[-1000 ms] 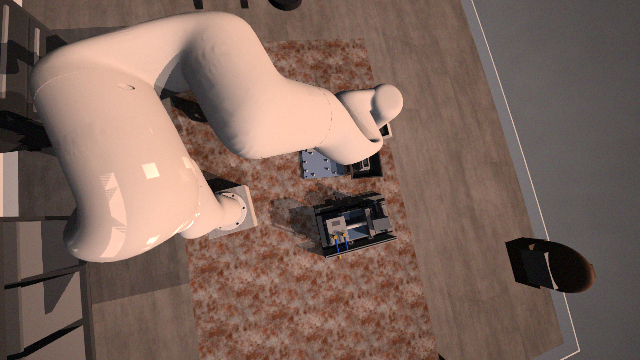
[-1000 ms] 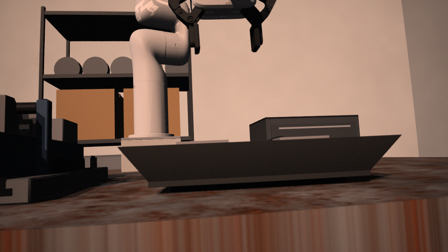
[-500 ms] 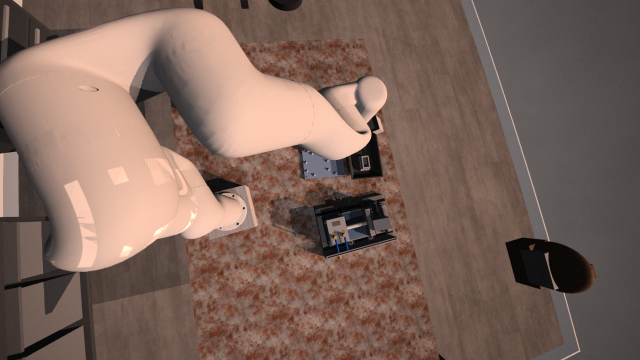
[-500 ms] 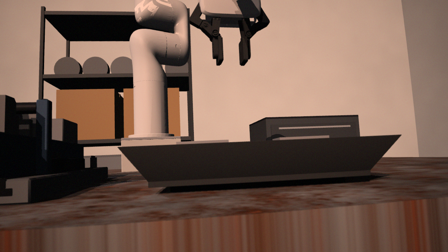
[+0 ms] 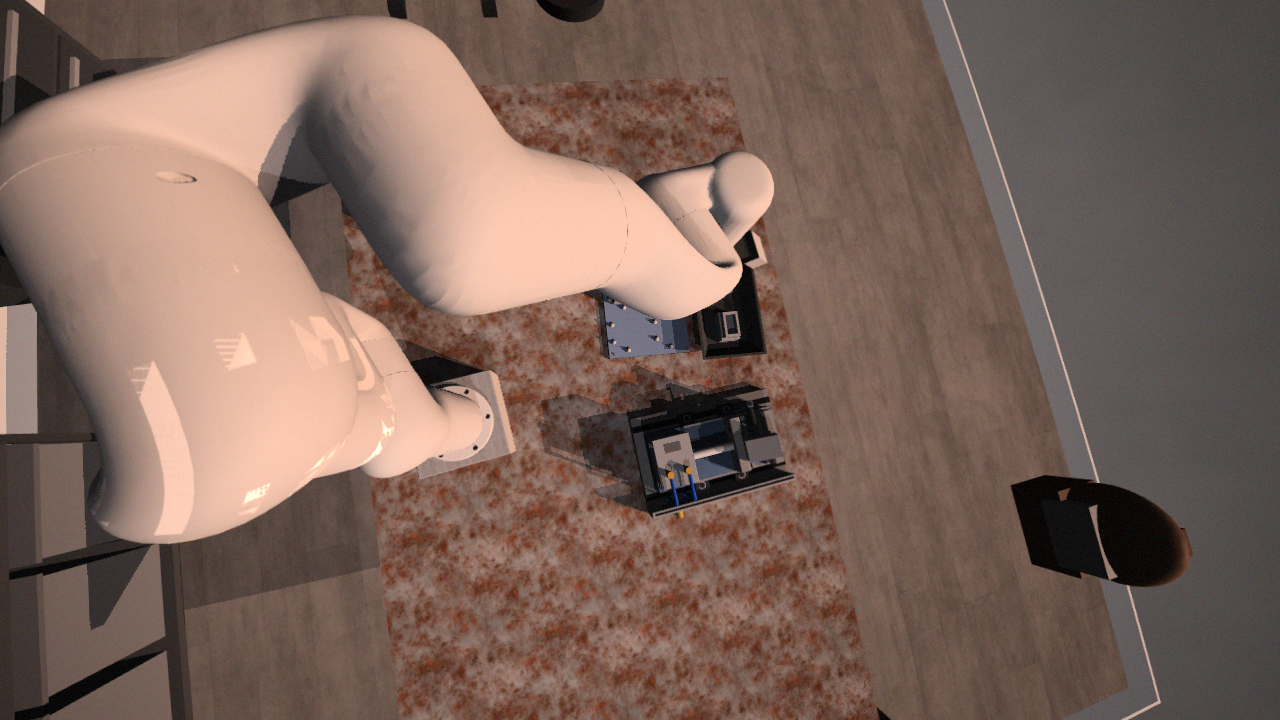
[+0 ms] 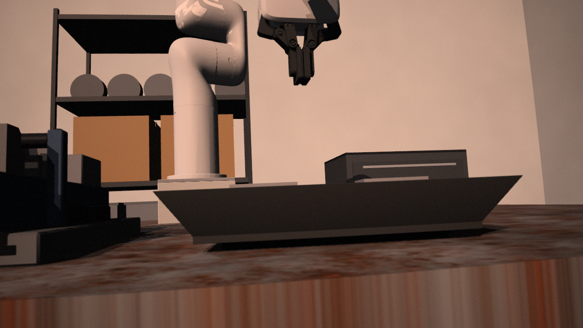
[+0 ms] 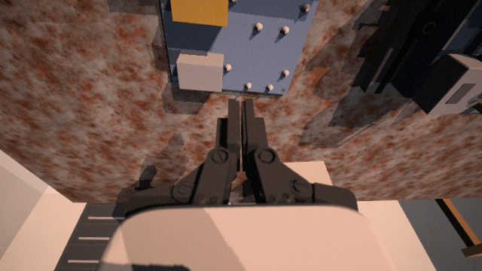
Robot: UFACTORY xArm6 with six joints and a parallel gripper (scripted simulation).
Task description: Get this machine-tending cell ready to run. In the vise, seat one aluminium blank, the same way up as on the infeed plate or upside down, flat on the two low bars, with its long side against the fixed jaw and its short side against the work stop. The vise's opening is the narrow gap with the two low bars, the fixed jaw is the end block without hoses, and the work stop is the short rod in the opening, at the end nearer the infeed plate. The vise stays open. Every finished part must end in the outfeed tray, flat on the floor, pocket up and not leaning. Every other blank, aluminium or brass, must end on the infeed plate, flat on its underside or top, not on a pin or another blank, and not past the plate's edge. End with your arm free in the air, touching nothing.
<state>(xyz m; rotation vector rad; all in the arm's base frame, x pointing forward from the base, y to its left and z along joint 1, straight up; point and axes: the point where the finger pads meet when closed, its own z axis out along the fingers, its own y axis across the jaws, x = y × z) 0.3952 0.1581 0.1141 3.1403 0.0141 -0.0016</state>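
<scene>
My gripper is now 170 mm above the brass blank, 40 mm to the right of it and 40 mm short of it. The rest, counted from my hand: vise piston rod 300 mm to the right, 120 mm below, 40 mm ahead; then vise body 300 mm to the right, 160 mm below, 60 mm ahead.
</scene>
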